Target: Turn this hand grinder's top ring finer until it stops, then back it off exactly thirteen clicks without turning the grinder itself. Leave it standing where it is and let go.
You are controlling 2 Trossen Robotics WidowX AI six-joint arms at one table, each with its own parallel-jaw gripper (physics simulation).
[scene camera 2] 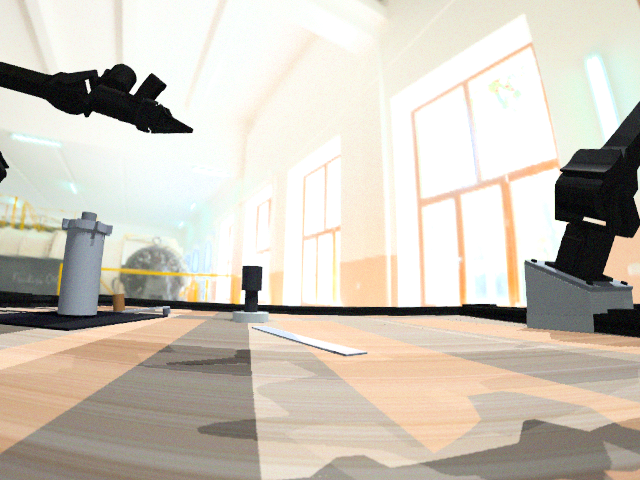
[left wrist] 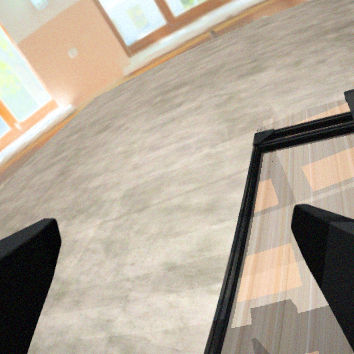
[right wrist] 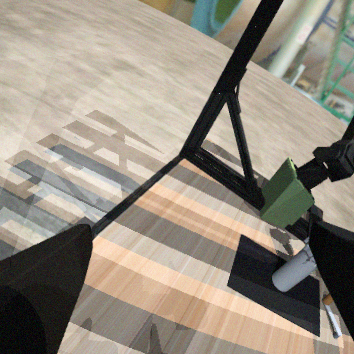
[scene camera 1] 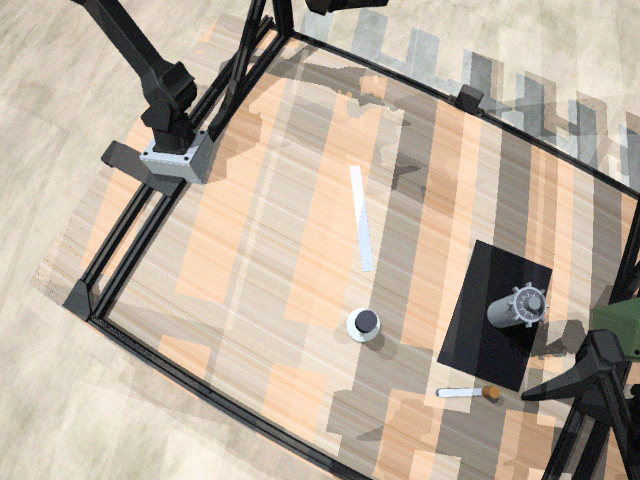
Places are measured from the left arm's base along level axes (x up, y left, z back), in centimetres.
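Pixels of known places: left gripper, fingertip midpoint: (scene camera 2: pixel 192 131) (left wrist: pixel 177 224) (scene camera 1: pixel 531 442); right gripper, fingertip midpoint: (right wrist: pixel 202 235); left arm's base, link origin: (right wrist: pixel 301 178); right arm's base, link origin: (scene camera 2: pixel 577 272) (scene camera 1: pixel 174 143).
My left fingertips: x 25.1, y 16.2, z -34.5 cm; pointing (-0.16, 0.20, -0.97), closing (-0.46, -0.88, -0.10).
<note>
Ahead of a thing's pixels: the offset from my left fingertips to its middle. "spot": to the spot under its first point.
The grey hand grinder @(dz +10.3, dx -31.0, dy -17.5 cm) (scene camera 1: pixel 501 314) (scene camera 2: pixel 80 273) (right wrist: pixel 292 272) stands upright on a black mat @(dz +10.0, dx -38.3, dy -17.5 cm) (scene camera 1: pixel 473 289) (scene camera 2: pixel 31 320) (right wrist: pixel 247 260). Its notched top ring @(dz +10.3, dx -26.2, dy -17.5 cm) (scene camera 1: pixel 518 313) (scene camera 2: pixel 69 223) has short teeth around it, and a small round knob @(spot: dz +10.4, dx -23.7, dy -17.4 cm) (scene camera 1: pixel 535 303) (scene camera 2: pixel 88 214) sits at the centre. My left gripper (scene camera 2: pixel 189 130) (left wrist: pixel 177 224) is open and empty, high in the air and clear of the grinder. My right gripper (right wrist: pixel 202 235) is open and empty, away from the grinder; its right finger hides part of the grinder's top in the right wrist view. Ring clicks cannot be read.
A brush-like stick @(dz +5.3, dx -36.8, dy -3.0 cm) (scene camera 1: pixel 460 392) with a brown end lies near the mat. A white-based, black-topped piece @(dz -14.2, dx -33.9, dy -12.0 cm) (scene camera 1: pixel 366 321) (scene camera 2: pixel 251 279) stands left of the mat in scene camera 1. A pale strip @(dz -17.4, dx -38.4, dy -31.9 cm) (scene camera 1: pixel 363 227) (scene camera 2: pixel 312 341) lies behind it. Black rails edge the table; a green arm base (scene camera 1: pixel 617 328) (right wrist: pixel 285 197) stands beside the mat.
</note>
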